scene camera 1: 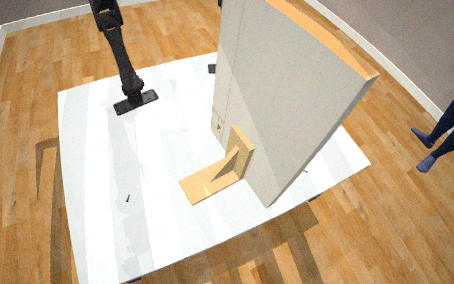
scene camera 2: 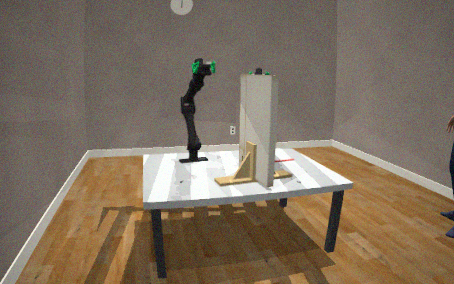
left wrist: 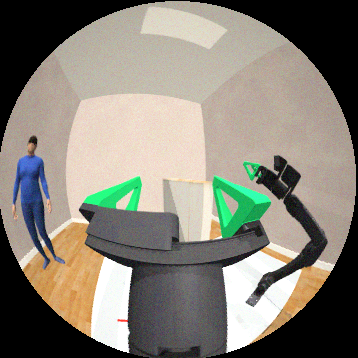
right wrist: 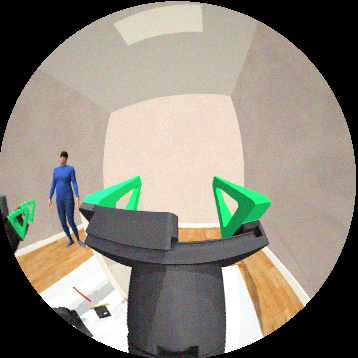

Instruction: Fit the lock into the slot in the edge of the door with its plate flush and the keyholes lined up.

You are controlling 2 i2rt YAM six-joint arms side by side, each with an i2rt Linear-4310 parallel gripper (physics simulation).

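Places are measured from the left arm's base along level axes (x right, y down, z ahead), in metres.
Pixels of known places: left gripper, fingertip midpoint: [scene camera 2: 259, 72] [left wrist: 176, 179]; right gripper, fingertip midpoint: [scene camera 2: 206, 61] [left wrist: 247, 163] [right wrist: 176, 179]; right arm's base at its link origin: [scene camera 1: 136, 102] [scene camera 2: 193, 160] [left wrist: 258, 292].
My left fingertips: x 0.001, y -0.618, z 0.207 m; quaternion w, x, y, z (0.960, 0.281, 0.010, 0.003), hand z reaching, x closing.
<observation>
For each thing: its middle in the pictures, then the offset to it from my left fingertips. "spot": a spot on its surface instead. Level surfaces: height alone.
- small keyhole mark at a spot on its surface: [scene camera 1: 218, 128] spot: dy +0.540, dx +0.093, dz +0.224 m
- triangular wooden bracket at a spot on its surface: [scene camera 1: 245, 155] spot: dy +0.442, dx +0.037, dz +0.399 m
- thin red stick at the middle of its body: [scene camera 2: 283, 160] dy +0.615, dx -0.193, dz -0.058 m
- table at its surface level: dy +0.618 m
The off-white door [scene camera 1: 295, 95] [scene camera 2: 257, 115] [left wrist: 192, 210] stands upright on the table, held by wooden brackets. A small keyhole mark [scene camera 1: 218, 128] shows low on its face in scene camera 1; the slot in its edge cannot be made out. What looks like the lock [right wrist: 102, 312], a dark case with a yellow plate, lies on the table in the right wrist view, apart from the door. My left gripper [left wrist: 176, 179] [right wrist: 31, 203] is open and empty, raised high. My right gripper [right wrist: 176, 179] [scene camera 2: 204, 67] [left wrist: 247, 163] is open and empty, high above the table.
A triangular wooden bracket [scene camera 1: 245, 155] [scene camera 2: 251, 162] braces the door's face. A thin red stick [right wrist: 82, 294] [scene camera 2: 284, 160] [left wrist: 122, 320] lies on the table [scene camera 1: 100, 200]. Small dark screw-like pieces [scene camera 1: 128, 198] [scene camera 1: 305, 171] lie on both sides of the door. A person [left wrist: 32, 185] [right wrist: 64, 185] stands beyond.
</observation>
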